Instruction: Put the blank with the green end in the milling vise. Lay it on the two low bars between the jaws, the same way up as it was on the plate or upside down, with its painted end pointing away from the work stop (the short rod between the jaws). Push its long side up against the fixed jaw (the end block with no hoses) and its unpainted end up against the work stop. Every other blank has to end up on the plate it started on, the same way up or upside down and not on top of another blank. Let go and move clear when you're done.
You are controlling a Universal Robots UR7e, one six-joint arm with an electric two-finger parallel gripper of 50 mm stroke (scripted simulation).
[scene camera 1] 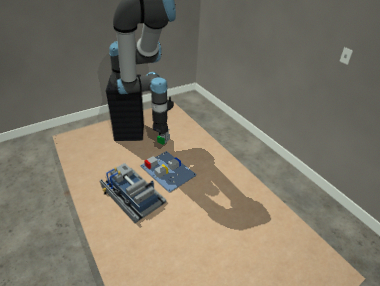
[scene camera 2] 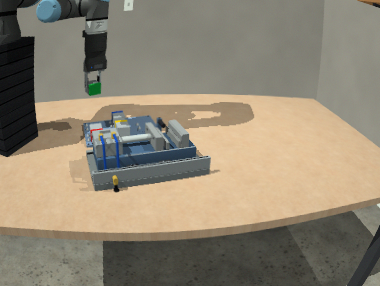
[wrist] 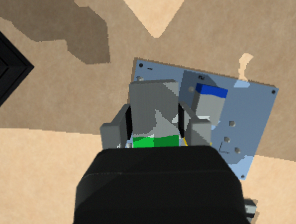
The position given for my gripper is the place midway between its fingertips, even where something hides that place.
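Note:
A blue-ended blank (wrist: 208,101) is there for me to see, and so is a green-ended blank (wrist: 154,103). I can see my gripper (scene camera 2: 92,86) as well, and the wrist view (wrist: 154,113) shows it too.

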